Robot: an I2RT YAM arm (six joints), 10 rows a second.
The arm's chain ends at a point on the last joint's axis. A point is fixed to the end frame.
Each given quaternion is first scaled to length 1.
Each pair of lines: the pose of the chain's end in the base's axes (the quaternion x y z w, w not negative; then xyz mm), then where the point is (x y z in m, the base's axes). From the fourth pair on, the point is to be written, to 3 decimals.
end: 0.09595, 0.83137, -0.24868, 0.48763, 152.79, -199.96, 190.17
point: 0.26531 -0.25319 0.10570
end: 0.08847, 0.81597, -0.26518, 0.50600, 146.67, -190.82, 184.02
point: 0.26246 -0.24748 0.10649
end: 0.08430, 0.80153, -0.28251, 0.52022, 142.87, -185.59, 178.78
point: 0.26075 -0.24609 0.10755
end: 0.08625, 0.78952, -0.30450, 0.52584, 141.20, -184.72, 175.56
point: 0.259 -0.251 0.109
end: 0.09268, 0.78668, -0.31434, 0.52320, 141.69, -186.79, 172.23
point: 0.258 -0.256 0.107
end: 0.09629, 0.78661, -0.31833, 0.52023, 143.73, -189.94, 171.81
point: 0.259 -0.261 0.106
